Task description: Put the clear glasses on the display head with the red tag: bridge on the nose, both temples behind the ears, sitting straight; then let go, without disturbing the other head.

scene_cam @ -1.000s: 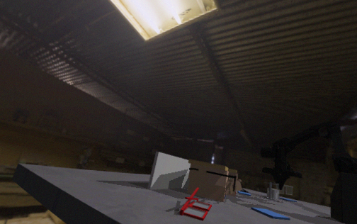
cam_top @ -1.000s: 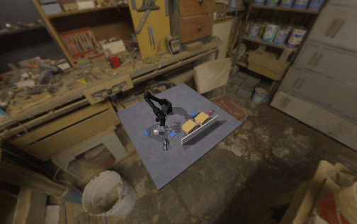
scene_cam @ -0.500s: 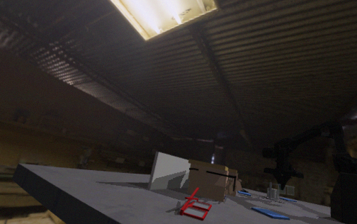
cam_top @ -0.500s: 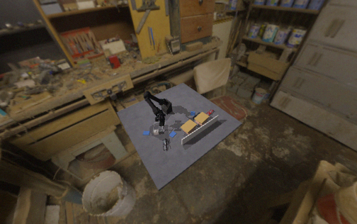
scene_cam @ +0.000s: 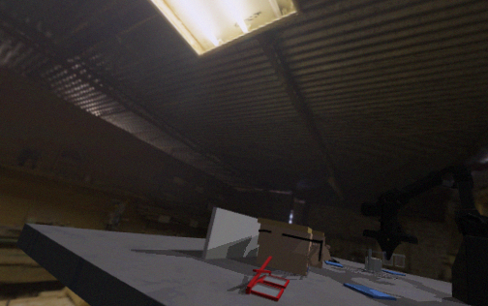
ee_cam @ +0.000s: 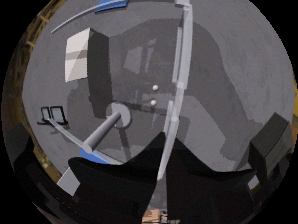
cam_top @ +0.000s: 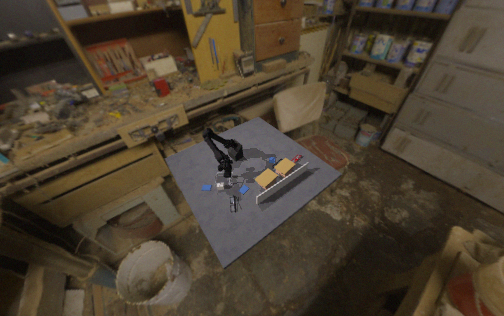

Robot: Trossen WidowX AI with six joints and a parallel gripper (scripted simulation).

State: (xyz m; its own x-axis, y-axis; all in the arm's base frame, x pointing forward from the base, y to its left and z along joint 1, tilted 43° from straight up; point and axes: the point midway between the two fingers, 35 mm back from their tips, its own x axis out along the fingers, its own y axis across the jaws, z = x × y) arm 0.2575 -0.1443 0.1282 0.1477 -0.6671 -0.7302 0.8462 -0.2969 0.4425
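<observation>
My gripper tip is now 120 mm to the left of the white object, 60 mm short of it and 30 mm above it. Also, from my gripper tip: back panel (370 mm to the left, 340 mm ahead).
</observation>
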